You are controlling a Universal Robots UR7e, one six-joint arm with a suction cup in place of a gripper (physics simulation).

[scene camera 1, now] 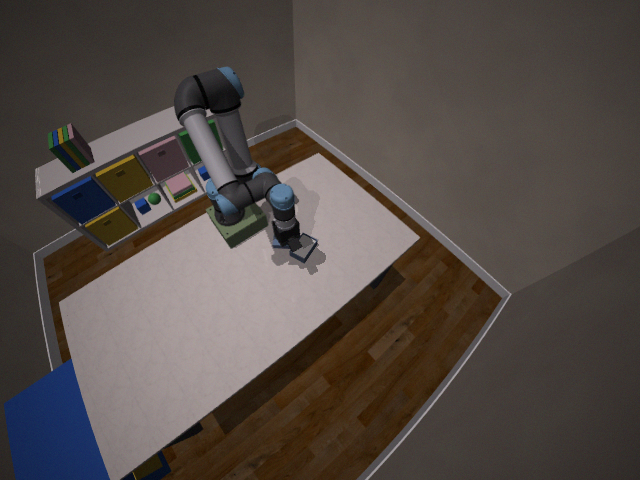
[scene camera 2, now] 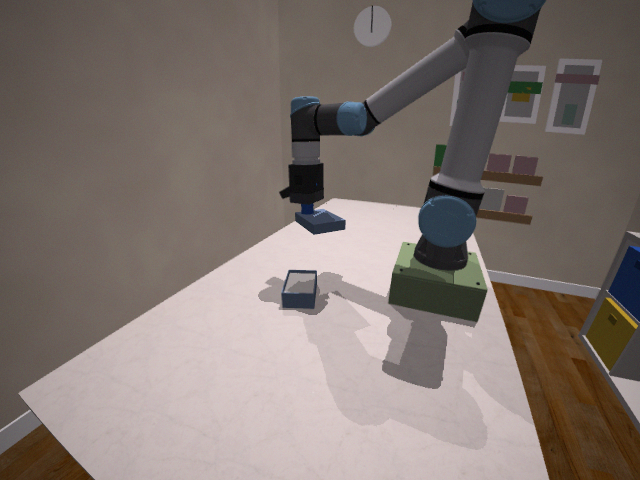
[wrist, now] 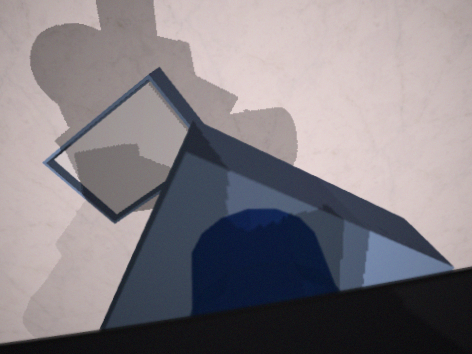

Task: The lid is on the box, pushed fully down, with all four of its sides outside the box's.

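Visible here are a blue lid (scene camera 2: 321, 221), (wrist: 214, 175), and my suction cup (wrist: 256, 256).
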